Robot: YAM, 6 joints.
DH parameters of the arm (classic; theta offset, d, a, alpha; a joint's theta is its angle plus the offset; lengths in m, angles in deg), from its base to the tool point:
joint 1: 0 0.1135 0.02 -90
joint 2: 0 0 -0.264 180
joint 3: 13.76 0 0.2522 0
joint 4: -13.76 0 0.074 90
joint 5: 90 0 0 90
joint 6: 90 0.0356 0 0
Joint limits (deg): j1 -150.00..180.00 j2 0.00..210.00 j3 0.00..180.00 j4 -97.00..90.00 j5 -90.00..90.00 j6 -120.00..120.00
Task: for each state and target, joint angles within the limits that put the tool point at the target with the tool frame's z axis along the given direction. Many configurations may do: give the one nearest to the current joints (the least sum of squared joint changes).
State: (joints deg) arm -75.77 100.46 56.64 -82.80 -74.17 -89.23
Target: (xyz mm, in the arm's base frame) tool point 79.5 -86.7 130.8 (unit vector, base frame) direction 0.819 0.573 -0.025
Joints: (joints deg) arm -64.83 103.74 25.55 -93.45 -80.09 -89.23
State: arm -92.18 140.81 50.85 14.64 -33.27 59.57
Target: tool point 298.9 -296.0 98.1 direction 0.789 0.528 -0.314
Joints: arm -49.30 127.91 79.61 -21.70 -70.48 59.57
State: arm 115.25 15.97 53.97 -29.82 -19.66 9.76
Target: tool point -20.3 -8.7 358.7 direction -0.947 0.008 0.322
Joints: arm 146.17 2.21 39.33 -14.97 -31.37 9.76
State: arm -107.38 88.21 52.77 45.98 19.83 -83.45
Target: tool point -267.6 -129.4 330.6 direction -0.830 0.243 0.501
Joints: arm -149.89 83.91 44.07 79.89 38.83 -83.45
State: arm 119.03 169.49 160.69 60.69 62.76 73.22
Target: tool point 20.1 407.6 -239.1 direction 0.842 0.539 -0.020
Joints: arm 91.46 202.74 110.68 89.85 58.81 73.22
